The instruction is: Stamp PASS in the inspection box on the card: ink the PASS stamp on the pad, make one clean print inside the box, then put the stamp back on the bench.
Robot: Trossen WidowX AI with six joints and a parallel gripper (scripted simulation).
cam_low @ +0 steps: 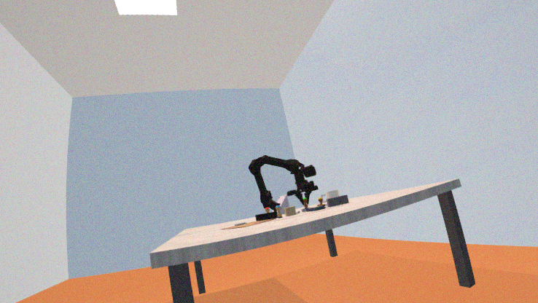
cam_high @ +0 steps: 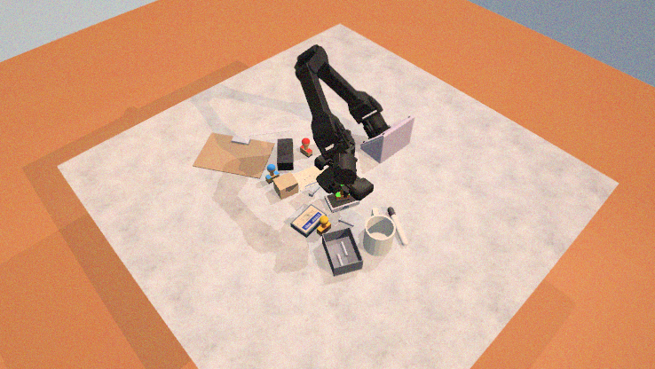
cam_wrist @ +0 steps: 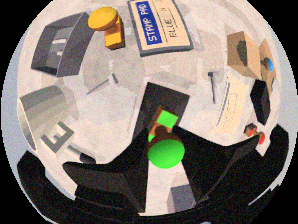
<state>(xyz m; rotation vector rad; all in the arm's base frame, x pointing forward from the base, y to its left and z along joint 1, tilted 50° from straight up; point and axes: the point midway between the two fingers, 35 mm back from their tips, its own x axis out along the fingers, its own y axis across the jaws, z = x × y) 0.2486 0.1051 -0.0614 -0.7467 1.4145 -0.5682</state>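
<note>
The green-knobbed stamp is right at my gripper tip. From my gripper tip the other things lie so: ink pad 3 cm below; then mug 17 cm to the left, 1 cm ahead; then yellow-knobbed stamp 11 cm ahead, 5 cm to the left, 2 cm below.
</note>
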